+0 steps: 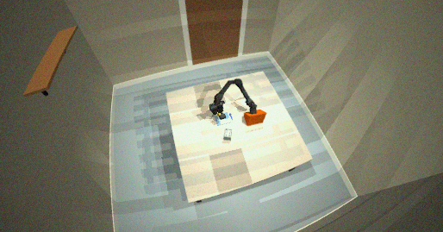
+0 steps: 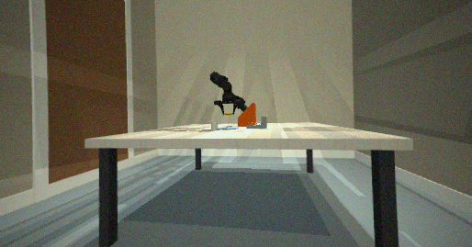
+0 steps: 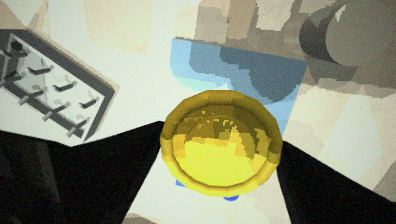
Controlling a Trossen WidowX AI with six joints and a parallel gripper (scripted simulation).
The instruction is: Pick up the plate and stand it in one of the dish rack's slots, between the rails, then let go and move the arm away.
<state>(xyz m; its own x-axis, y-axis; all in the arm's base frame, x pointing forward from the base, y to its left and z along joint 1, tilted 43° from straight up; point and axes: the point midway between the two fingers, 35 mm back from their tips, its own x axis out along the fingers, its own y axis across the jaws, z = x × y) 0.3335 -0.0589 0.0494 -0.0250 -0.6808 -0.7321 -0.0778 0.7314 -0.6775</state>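
Right now my gripper tip is 19 cm to the right of the grey dish rack, 7 cm above it and 3 cm past it. The rest, counted from my gripper tip: pale blue mat: 9 cm below, 3 cm behind, 1 cm to the right; yellow plate: 1 cm above.
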